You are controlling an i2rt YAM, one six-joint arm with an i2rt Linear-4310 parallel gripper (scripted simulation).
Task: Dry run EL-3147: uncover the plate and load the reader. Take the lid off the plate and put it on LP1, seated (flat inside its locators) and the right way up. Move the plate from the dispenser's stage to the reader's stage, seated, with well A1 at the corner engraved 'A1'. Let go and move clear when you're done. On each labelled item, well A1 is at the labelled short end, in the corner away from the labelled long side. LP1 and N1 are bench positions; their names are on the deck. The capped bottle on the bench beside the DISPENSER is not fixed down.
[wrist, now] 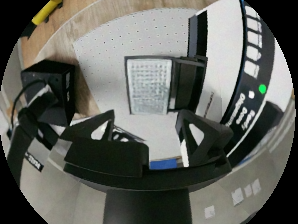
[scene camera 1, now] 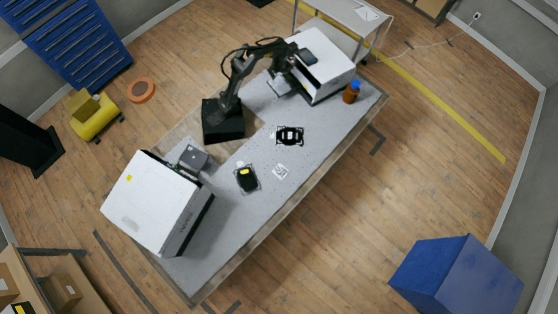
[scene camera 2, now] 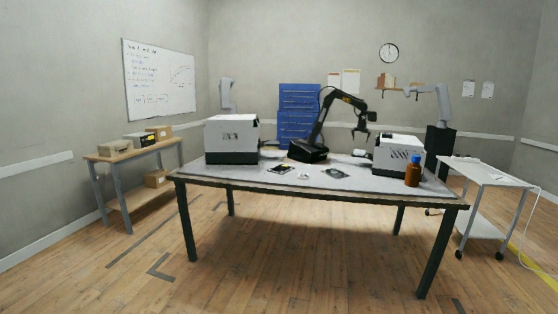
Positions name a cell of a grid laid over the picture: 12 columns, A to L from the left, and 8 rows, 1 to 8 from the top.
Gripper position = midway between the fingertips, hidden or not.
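Observation:
The wrist camera gives me my gripper (wrist: F5), and there's a lidded plate (wrist: F4) in there as well.

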